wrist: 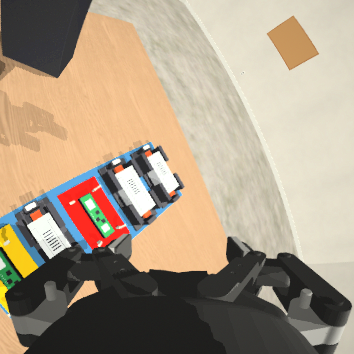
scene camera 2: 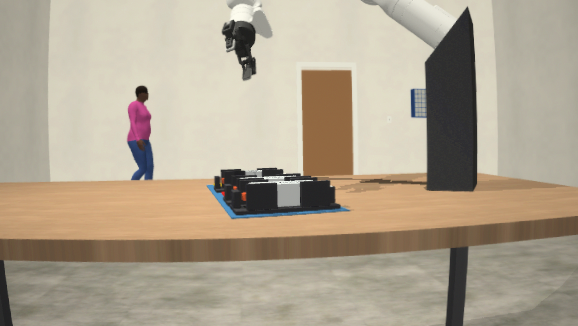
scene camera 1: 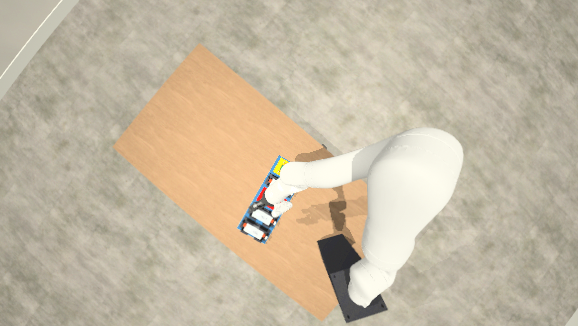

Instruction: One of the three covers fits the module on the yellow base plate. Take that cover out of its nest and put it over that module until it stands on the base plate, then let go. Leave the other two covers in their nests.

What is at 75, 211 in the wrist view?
A red base plate.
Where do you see a white cover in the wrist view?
133, 191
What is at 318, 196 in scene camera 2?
A blue mat.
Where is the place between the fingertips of the gripper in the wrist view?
At 178, 246
